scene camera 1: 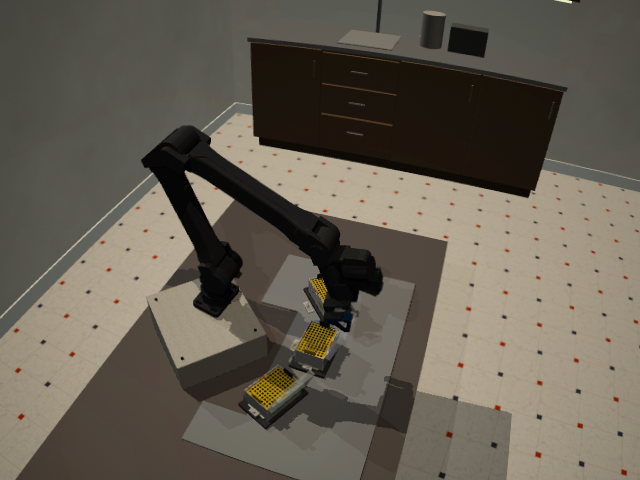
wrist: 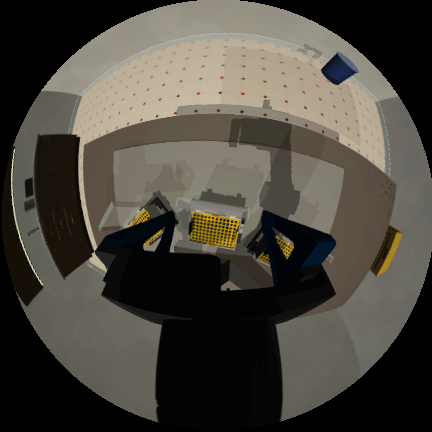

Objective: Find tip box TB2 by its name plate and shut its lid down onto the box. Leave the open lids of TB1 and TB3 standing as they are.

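Where they show: gripper, between the fingertips: [scene camera 1: 350, 316] [wrist: 217, 215]; arm's base, origin of its link: [scene camera 1: 216, 297].
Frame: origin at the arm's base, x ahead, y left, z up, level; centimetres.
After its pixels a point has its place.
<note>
Tip box TB2 [scene camera 1: 316, 341] @(x 30.3, y 3.5, z -6.0 cm) [wrist: 214, 230] @(x 30.2, y 3.7, z -6.0 cm), the middle of three boxes with yellow tip grids, has its clear lid [scene camera 1: 337, 347] @(x 38.4, y -1.3, z 1.0 cm) [wrist: 220, 204] @(x 39.0, y 3.4, z 2.4 cm) standing open on the side away from the robot base. Its name plate is not readable. My gripper [scene camera 1: 345, 322] @(x 39.5, y 3.2, z 9.0 cm) [wrist: 217, 215] @(x 39.5, y 3.2, z 9.0 cm) is open and empty, above the boxes near TB2's lid; I cannot tell whether it touches. The far box [scene camera 1: 316, 287] @(x 20.7, y 23.2, z -6.0 cm) [wrist: 139, 220] @(x 27.1, y 25.5, z -6.0 cm) is partly hidden by the arm and a finger; its lid [wrist: 114, 216] @(x 28.8, y 30.5, z -0.9 cm) stands open. The near box [scene camera 1: 271, 387] @(x 26.9, y -15.9, z -6.0 cm) [wrist: 283, 248] @(x 29.5, y -15.1, z -5.9 cm) also has an open lid [scene camera 1: 298, 386] @(x 35.6, y -17.7, z 2.5 cm). I cannot read which is TB1 or TB3.
The boxes stand on a grey mat [scene camera 1: 237, 439] @(x 25.2, y -30.6, z -11.7 cm) [wrist: 320, 175] @(x 51.3, y -22.2, z -11.7 cm). The robot's pale base block [scene camera 1: 222, 356] @(x 10.9, y -14.2, z -4.7 cm) is beside them. A dark cabinet [scene camera 1: 356, 113] [wrist: 57, 200] stands farther off. A blue bin [wrist: 340, 68] and a yellow object [wrist: 386, 251] are far away.
</note>
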